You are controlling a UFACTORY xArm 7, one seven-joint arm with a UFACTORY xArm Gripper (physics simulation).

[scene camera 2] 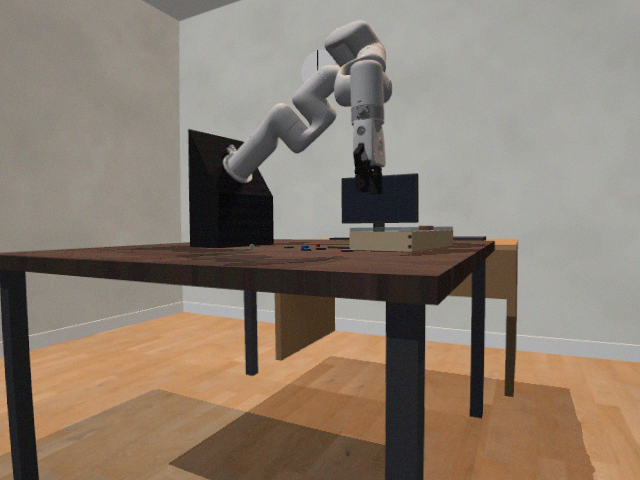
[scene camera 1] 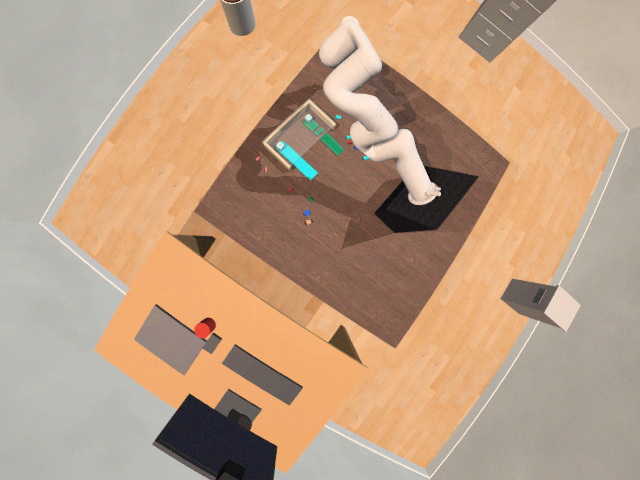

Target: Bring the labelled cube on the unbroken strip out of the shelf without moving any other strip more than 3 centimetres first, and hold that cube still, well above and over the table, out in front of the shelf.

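The low shelf (scene camera 1: 285,120) (scene camera 2: 379,240) has pale wooden walls and a see-through top. A cyan strip (scene camera 1: 303,167) looks unbroken and runs from inside the shelf out past its open front. A pale cube (scene camera 1: 280,145) sits on its inner end; its label is too small to read. A green strip (scene camera 1: 331,144) lies in separate pieces with gaps, and another pale cube (scene camera 1: 308,118) is at its inner end. My gripper (scene camera 2: 369,189) is open and empty, pointing down, high above table level. The arm hides it in the scene camera 1 view. Its exact distance from the shelf cannot be told.
Small cyan pieces (scene camera 1: 338,116) (scene camera 1: 366,157) and a blue piece (scene camera 1: 356,147) lie beside the arm. Pink pieces (scene camera 1: 257,158) (scene camera 1: 266,168) lie beside the shelf. Another blue piece (scene camera 1: 307,212) and an orange piece (scene camera 1: 308,222) lie farther out. The black arm mount (scene camera 1: 449,193) (scene camera 2: 204,206) stands on the table.
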